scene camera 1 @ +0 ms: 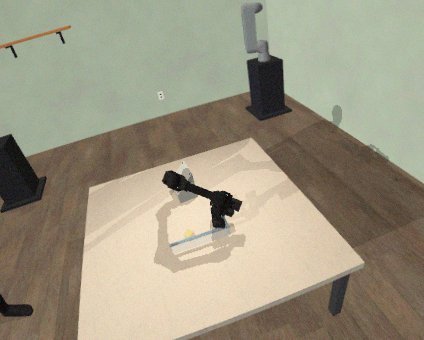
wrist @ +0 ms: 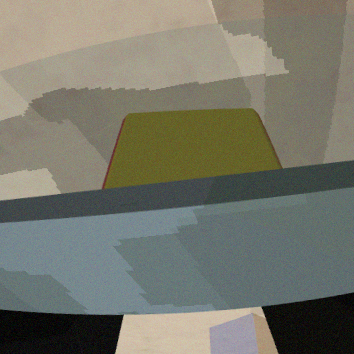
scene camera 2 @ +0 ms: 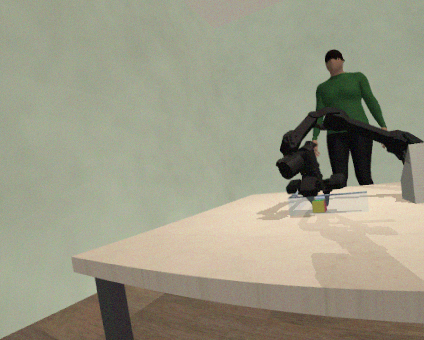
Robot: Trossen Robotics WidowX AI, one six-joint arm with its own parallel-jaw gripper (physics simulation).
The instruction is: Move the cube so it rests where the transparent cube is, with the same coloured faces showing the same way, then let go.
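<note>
The cube (scene camera 2: 319, 206) (wrist: 191, 147) stands on the table (scene camera 1: 278, 256) (scene camera 2: 210, 243), showing an olive-yellow face with a red side. In scene camera 1 it is hidden under the gripper. My gripper (scene camera 1: 219, 223) (scene camera 2: 319, 198) is lowered over the cube and shut on it. A low transparent wall with a blue top edge (scene camera 1: 195, 238) (scene camera 2: 345, 202) (wrist: 175, 246) runs right beside the cube. The transparent cube (scene camera 1: 188, 233) (wrist: 234, 333) sits on the other side of that wall, a short way to the left in scene camera 1, with a yellow top and a lavender side.
The arm's base (scene camera 1: 185, 193) stands at the table's middle back. A person in a green sweater (scene camera 2: 342, 98) stands behind the table. A grey robot arm on a black pedestal (scene camera 1: 266, 84) stands in the far corner of the room.
</note>
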